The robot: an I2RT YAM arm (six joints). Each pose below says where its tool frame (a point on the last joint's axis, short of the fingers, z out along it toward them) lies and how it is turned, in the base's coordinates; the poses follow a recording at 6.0 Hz.
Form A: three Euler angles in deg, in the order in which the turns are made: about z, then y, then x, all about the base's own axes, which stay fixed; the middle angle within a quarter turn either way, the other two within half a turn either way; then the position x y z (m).
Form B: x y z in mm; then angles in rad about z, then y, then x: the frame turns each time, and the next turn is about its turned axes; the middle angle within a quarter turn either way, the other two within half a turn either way. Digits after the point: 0 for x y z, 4 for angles.
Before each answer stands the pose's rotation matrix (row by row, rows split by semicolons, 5 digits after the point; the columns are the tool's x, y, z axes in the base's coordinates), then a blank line. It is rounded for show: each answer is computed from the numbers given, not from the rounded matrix.
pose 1, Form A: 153.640 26.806 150.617 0.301 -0.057 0.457
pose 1, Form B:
-0.79973 -0.39630 0.45097; -0.58515 0.68251 -0.43792; -0.13425 -0.61411 -0.77772

301 -57 457 -2.5099 0.1347 -2.4732
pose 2, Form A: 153.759 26.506 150.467 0.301 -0.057 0.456
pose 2, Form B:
-0.80266 -0.39567 0.44629; -0.58202 0.68314 -0.44111; -0.13034 -0.61381 -0.77862

301 -57 456 -2.5142 0.1307 -2.4740
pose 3, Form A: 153.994 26.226 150.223 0.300 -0.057 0.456
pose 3, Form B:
-0.80623 -0.39333 0.44191; -0.57782 0.68385 -0.44550; -0.12698 -0.61452 -0.77861

300 -57 456 -2.5198 0.1273 -2.4734
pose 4, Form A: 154.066 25.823 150.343 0.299 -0.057 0.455
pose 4, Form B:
-0.80950 -0.39366 0.43559; -0.57388 0.68723 -0.44540; -0.12402 -0.61052 -0.78223

299 -57 455 -2.5249 0.1243 -2.4789
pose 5, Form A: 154.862 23.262 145.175 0.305 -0.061 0.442
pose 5, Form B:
-0.83170 -0.39027 0.39494; -0.55289 0.64734 -0.52465; -0.05091 -0.65471 -0.75417

305 -61 442 -2.5549 0.0509 -2.4267
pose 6, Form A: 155.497 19.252 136.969 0.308 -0.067 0.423
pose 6, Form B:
-0.85905 -0.39155 0.32972; -0.50791 0.57183 -0.64423; 0.06370 -0.72090 -0.69011

308 -67 423 -2.6076 -0.0637 -2.3344
